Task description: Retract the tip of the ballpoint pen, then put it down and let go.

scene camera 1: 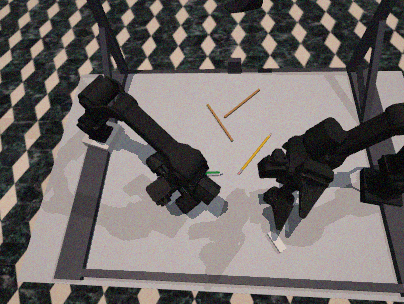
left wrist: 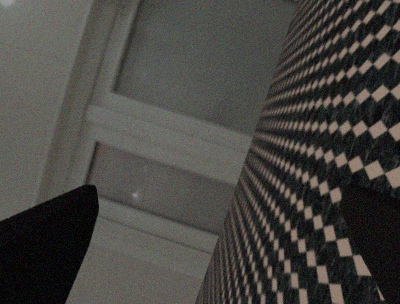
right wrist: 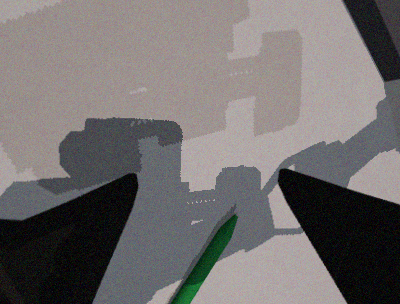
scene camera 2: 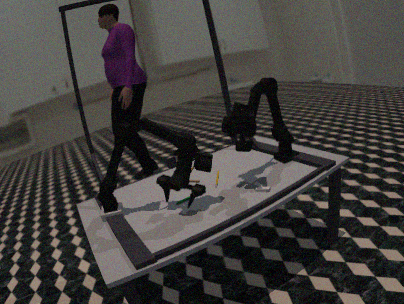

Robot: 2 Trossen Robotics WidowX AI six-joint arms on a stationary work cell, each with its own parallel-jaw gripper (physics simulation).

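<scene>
Scene camera 1 shows me my left gripper [scene camera 1: 289,224], open and holding nothing, along with my right gripper [scene camera 1: 167,187] and a dark frame [scene camera 1: 72,261]. In scene camera 2 I see my left gripper [scene camera 2: 253,129] and my right gripper [scene camera 2: 177,204]. The left wrist view has my left gripper [left wrist: 221,197] in it. As for the right wrist view, my right gripper [right wrist: 208,177] is there, and so is the dark frame [right wrist: 371,27].
</scene>
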